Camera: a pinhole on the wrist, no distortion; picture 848 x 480 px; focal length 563.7 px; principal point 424.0 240.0 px. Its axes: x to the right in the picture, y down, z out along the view. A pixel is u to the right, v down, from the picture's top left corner.
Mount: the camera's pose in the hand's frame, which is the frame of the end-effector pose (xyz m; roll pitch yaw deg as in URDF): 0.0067 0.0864 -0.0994 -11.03 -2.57 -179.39
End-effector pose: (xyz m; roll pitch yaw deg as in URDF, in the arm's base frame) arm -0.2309 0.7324 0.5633 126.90 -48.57 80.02
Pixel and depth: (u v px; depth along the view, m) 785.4 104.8 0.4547
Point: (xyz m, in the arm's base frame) 0.1186 0.6045 0.2692
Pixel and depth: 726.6 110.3 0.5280
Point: 0.1830 0.6356 0.2475
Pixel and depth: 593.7 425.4 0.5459
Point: 0.0125 0.9070 0.1983
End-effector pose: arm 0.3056 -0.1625 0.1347 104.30 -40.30 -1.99
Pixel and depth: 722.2 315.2 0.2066
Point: 0.2358 -0.2644 0.0691
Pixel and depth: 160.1 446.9 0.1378
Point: 0.3606 -0.1896 0.1888
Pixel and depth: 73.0 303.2 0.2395
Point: 0.4382 -0.2909 0.2310
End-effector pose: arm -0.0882 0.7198 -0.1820 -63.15 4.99 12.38
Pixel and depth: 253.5 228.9 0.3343
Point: -0.0081 0.9570 -0.1182
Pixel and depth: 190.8 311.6 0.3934
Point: 0.0592 0.9817 -0.0451
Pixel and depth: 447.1 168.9 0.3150
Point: -0.1247 0.9407 -0.1427
